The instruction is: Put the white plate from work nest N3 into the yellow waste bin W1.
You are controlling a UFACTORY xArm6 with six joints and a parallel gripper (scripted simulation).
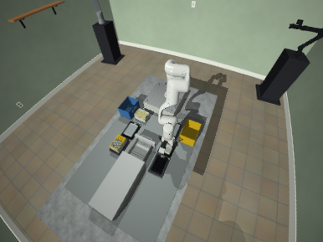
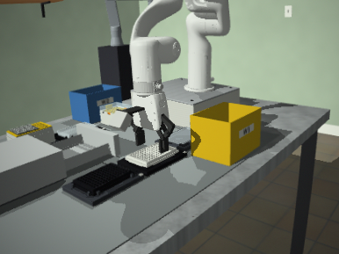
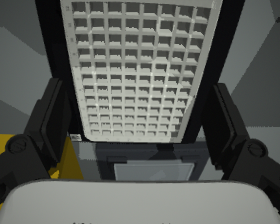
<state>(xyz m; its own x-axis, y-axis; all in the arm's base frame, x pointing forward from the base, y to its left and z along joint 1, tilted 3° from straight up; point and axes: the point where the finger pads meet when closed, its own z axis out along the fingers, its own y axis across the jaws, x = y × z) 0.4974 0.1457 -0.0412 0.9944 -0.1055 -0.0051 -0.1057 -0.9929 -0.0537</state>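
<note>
Right now my hand is 30 mm above the white plate. Also, from my hand: black nest: 40 mm below; black plate: 170 mm ahead, 10 mm to the right, 30 mm below; yellow bin W1: 160 mm behind, 150 mm to the left, 10 mm below.
</note>
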